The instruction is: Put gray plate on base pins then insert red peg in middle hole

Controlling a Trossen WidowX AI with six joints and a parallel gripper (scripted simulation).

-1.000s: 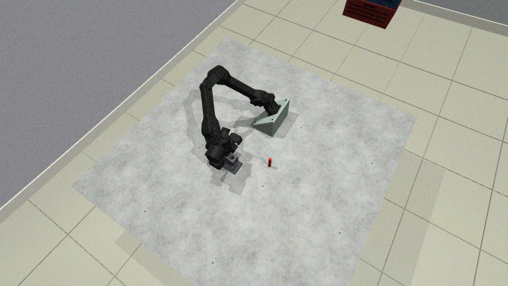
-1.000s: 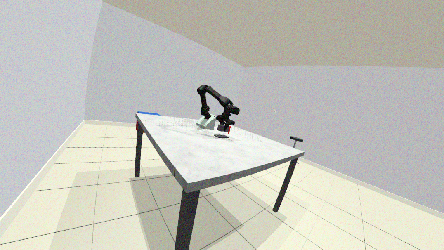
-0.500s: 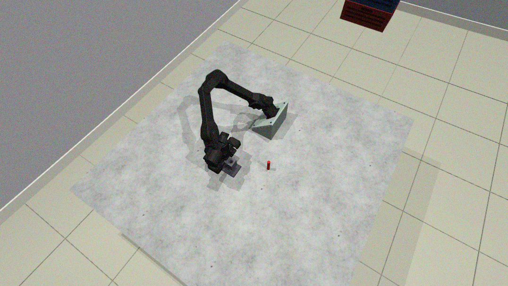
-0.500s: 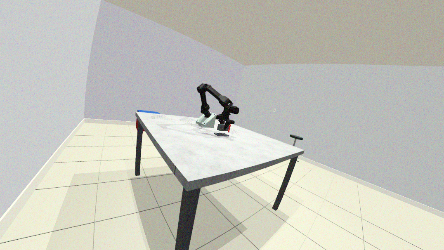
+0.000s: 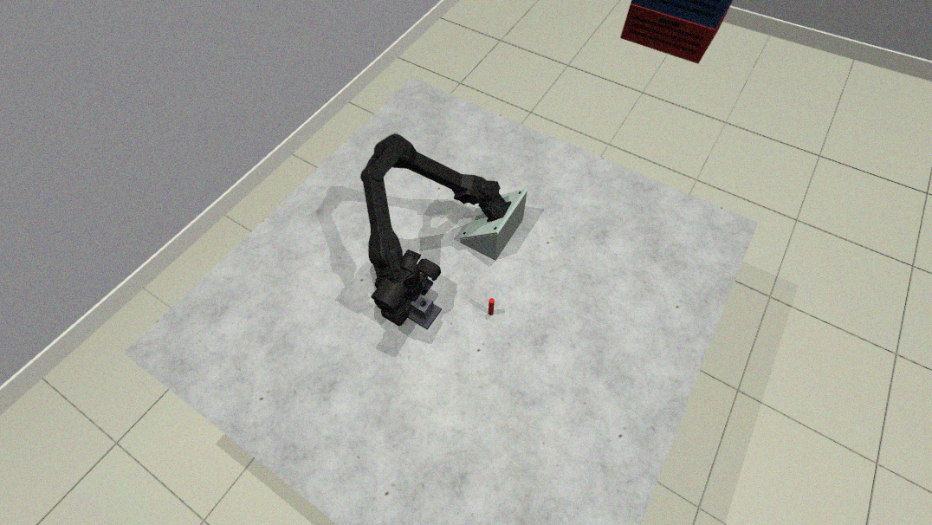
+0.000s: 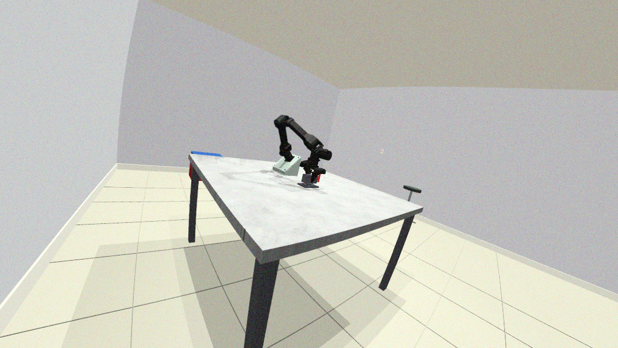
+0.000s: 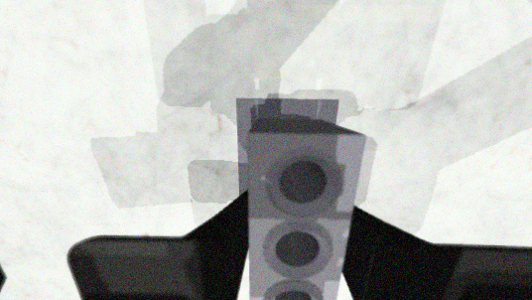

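Right now the base is 2 cm below my gripper tip. From my gripper tip the other things lie so: red peg (7 cm behind, 19 cm to the left, 1 cm above); gray plate (3 cm above).
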